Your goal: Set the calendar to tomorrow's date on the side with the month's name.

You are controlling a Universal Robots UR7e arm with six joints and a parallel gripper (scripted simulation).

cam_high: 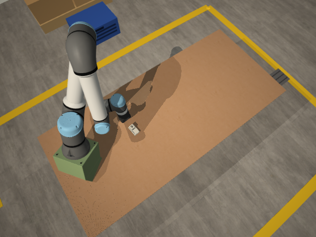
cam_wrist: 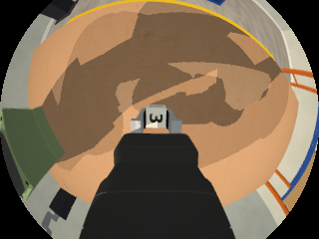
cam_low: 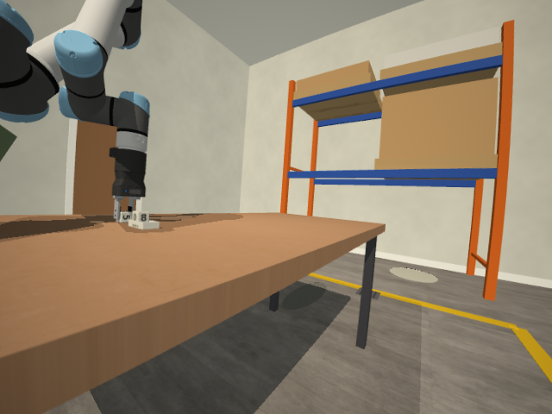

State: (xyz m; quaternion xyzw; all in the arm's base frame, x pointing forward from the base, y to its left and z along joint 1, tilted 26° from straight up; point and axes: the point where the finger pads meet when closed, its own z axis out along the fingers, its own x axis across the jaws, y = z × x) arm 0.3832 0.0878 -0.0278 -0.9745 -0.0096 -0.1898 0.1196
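Now: hand 110 mm to the left of the white calendar tray, 20 mm above it and 10 mm short of it.
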